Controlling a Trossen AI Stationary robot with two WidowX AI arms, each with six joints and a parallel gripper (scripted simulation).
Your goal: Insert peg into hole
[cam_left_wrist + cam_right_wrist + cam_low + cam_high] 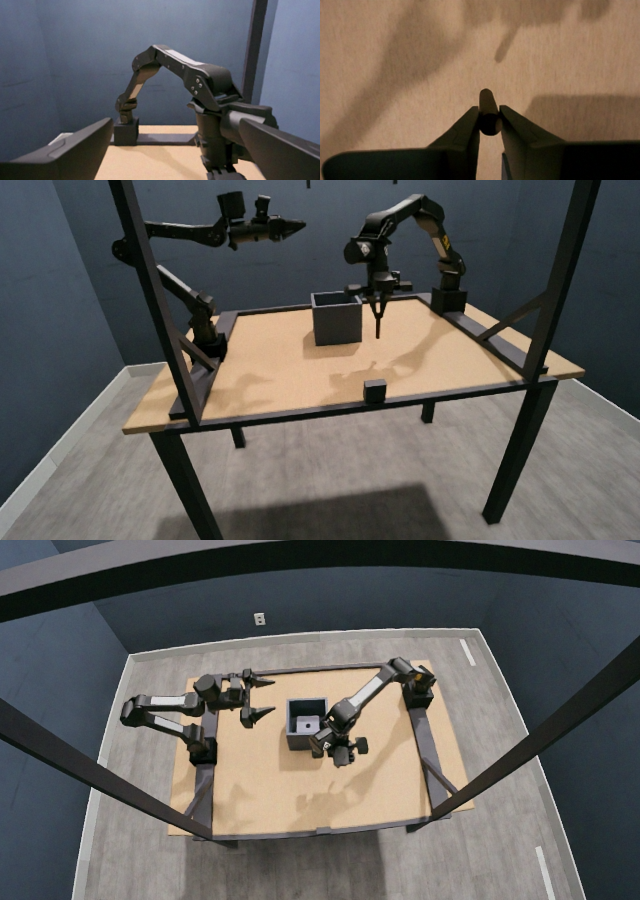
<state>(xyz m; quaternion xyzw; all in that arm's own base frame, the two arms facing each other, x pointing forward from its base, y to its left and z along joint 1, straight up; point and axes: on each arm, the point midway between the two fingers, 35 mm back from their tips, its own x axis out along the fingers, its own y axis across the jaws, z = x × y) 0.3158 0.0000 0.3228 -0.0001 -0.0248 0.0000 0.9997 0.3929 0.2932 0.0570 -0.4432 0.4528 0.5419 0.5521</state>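
Right now the dark brown peg is 60 mm below my right hand. Round my right hand: light plate: 200 mm ahead, 110 mm below, 60 mm to the left.
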